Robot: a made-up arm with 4 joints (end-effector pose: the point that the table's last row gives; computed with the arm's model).
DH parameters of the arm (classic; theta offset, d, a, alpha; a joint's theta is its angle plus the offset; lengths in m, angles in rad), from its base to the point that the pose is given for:
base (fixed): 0 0.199 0.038 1.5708
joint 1: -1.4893 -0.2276 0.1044 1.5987
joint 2: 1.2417 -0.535 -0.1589 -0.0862
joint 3: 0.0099 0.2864 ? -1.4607
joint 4: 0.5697 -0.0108 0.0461 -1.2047
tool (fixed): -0.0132 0.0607 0 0
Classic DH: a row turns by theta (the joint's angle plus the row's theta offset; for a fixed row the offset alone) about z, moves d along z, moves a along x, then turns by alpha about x.
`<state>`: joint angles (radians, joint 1 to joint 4).
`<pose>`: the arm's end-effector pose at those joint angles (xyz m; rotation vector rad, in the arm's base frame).
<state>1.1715 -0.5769 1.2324 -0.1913</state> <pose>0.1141 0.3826 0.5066 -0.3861 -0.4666 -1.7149</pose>
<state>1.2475 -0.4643 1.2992 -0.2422</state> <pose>0.1124 0.3914 0.5052 -0.3614 -0.5207 -1.9133</pose>
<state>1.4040 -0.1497 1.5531 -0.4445</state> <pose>0.1246 0.3957 0.5020 -0.2149 -0.6224 -2.5424</pose>
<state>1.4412 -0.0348 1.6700 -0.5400</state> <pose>0.1321 0.3914 0.5004 -0.1308 -0.6633 -2.7911</pose>
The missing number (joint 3, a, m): -0.1009
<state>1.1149 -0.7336 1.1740 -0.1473</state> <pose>0.1051 0.3633 0.5125 -0.3531 -0.4158 -1.4982</pose>
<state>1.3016 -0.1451 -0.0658 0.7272</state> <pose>0.0255 0.4659 0.5236 -0.3787 -1.1168 -0.6446</pose>
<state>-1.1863 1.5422 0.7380 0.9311</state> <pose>-0.1841 0.2511 -0.2381 -2.6672 -0.0598 1.6570</pose>
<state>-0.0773 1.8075 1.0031 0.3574</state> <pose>0.3488 0.1695 -0.1472 2.5161 0.5032 0.5535</pose>
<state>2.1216 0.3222 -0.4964 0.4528</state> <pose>-0.1498 0.4788 0.4708 0.1162 -1.6351 -0.9157</pose>
